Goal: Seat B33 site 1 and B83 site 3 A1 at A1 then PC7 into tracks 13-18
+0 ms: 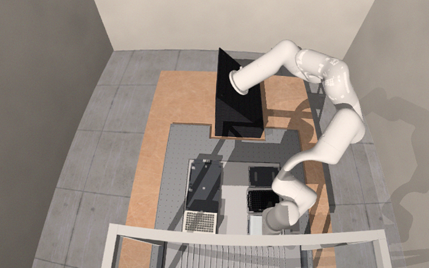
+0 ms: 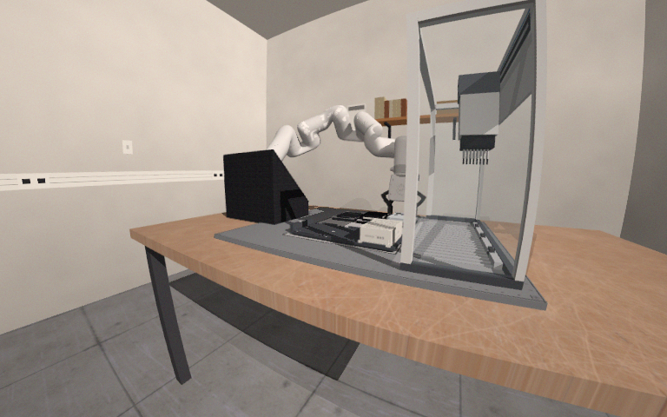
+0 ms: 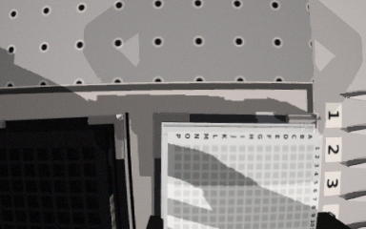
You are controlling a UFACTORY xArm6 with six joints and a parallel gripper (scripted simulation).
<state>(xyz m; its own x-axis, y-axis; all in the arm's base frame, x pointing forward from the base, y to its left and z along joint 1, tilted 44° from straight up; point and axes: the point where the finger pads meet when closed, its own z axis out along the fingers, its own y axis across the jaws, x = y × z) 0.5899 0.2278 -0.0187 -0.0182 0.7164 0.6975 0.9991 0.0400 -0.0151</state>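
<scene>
The nest S3 is 3 cm below my hand. The rest, counted from my hand: black plate B38 (11 cm behind, 2 cm below, 1 cm to the right); nest S1 (22 cm behind, 3 cm below); plate carrier PC7 (26 cm to the right, 10 cm behind, 2 cm below).
</scene>
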